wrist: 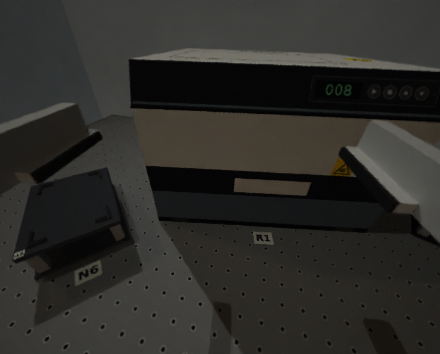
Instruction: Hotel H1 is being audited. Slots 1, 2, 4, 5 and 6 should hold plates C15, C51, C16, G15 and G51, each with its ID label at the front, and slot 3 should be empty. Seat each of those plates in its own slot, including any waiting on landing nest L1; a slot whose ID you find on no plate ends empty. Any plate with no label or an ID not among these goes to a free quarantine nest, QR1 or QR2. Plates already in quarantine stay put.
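Frame: origin at the arm's base, x down, y ahead, z right, level; metres.
Seen in the pictures: gripper, fingertip midpoint: point(217, 129).
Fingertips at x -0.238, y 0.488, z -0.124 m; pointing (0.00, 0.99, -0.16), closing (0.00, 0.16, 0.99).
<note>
Offsets run from my fingertips to a thing's top centre. "*": to the spot under its first point. Level surfaces: height alone.
My gripper point(217, 129) is open and empty. One pale finger with a dark pad stands at the left of the wrist view and the other at the right, wide apart. Hotel H1, its plates, landing nest L1 and the quarantine nests QR1 and QR2 do not show in this view. No plate ID label can be seen.
A black nest @(dx +0.171, dy +0.055, dz -0.254 m) point(75, 210) with corner brackets and no plate on it stands at the left, behind its N6 label @(* dx +0.225, dy -0.017, dz -0.177 m) point(88, 272). A large beige and black instrument @(dx -0.021, dy +0.314, dz +0.015 m) point(240, 140) with display 008 stands behind the R1 label @(* dx +0.225, dy +0.104, dz +0.057 m) point(263, 238). Both are on a perforated deck @(dx +0.225 m) point(190, 320).
</note>
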